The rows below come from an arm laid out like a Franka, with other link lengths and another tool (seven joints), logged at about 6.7 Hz.
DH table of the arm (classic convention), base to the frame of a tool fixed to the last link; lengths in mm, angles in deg. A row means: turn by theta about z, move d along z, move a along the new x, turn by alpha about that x. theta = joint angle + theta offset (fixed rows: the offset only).
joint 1: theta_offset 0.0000, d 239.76, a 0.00, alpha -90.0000
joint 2: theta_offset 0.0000, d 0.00, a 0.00, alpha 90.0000
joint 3: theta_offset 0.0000, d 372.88, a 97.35, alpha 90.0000
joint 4: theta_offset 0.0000, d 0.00, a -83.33, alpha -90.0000
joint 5: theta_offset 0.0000, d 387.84, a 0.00, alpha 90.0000
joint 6: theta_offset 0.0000, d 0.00, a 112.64, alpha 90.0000
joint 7: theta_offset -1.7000, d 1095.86, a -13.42, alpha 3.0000
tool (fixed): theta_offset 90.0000, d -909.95, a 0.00, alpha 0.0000
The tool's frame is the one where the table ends.
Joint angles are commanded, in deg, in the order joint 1, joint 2, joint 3, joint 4, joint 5, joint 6, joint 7. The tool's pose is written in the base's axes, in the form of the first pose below.
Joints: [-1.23, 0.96, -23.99, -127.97, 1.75, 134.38, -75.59]
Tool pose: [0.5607 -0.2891 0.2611 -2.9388 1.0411 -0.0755]
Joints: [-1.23, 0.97, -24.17, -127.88, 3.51, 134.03, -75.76]
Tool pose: [0.5594 -0.2896 0.2603 -2.9063 1.0622 -0.0722]
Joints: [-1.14, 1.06, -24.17, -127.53, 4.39, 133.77, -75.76]
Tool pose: [0.5612 -0.2887 0.2616 -2.8913 1.0699 -0.0742]
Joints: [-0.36, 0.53, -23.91, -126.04, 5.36, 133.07, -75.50]
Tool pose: [0.5722 -0.2806 0.2782 -2.8771 1.0572 -0.1095]
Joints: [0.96, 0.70, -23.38, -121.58, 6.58, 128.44, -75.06]
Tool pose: [0.5923 -0.2636 0.3041 -2.8654 1.0227 -0.1006]
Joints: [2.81, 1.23, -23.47, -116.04, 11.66, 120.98, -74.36]
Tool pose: [0.6095 -0.2372 0.3284 -2.7800 1.0115 -0.0407]
